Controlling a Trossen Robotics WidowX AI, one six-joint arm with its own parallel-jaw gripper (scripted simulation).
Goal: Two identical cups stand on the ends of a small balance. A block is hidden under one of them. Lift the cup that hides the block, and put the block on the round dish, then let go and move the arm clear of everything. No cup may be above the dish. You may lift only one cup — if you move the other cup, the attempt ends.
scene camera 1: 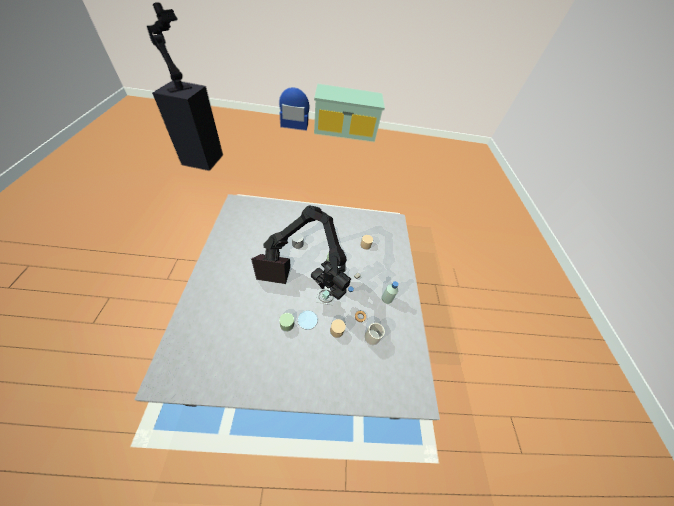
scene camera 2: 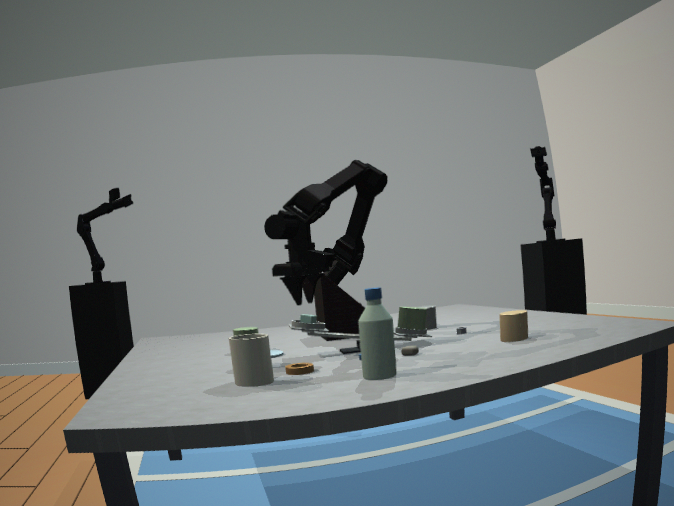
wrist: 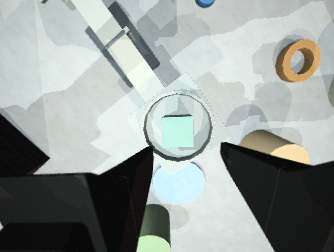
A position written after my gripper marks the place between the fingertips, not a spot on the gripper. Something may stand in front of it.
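Note:
You'd find my gripper here [scene camera 2: 304,304], and the wrist view shows my gripper too [wrist: 186,149]. Then there's a block [wrist: 177,130], and also a bottle [scene camera 2: 378,358], though in the wrist view that bottle is out of frame.

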